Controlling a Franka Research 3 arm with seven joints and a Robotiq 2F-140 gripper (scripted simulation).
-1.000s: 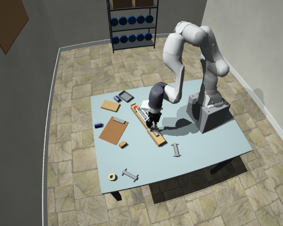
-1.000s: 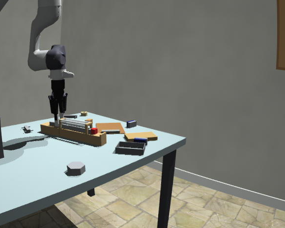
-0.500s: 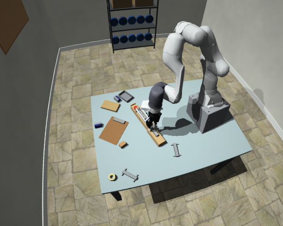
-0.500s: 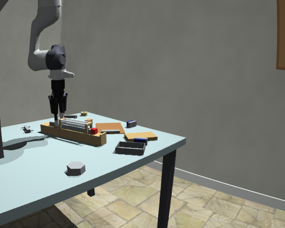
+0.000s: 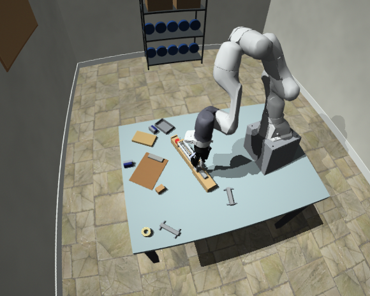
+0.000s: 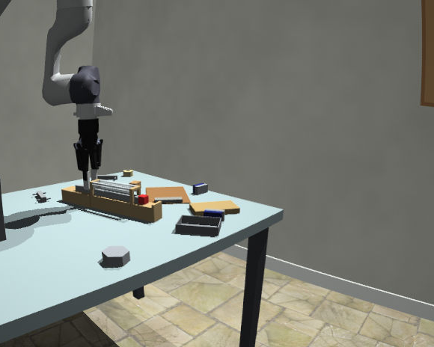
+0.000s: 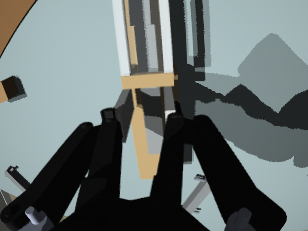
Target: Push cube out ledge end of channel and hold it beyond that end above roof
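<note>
The red cube is 10 cm ahead of my hand, 21 cm to the right of it and 4 cm below it. Round my hand: small wooden block 23 cm ahead, 9 cm to the left, 8 cm below; wooden channel 5 cm ahead, 11 cm to the right, 4 cm below; grey tray 18 cm ahead, 40 cm to the right, 9 cm below.
</note>
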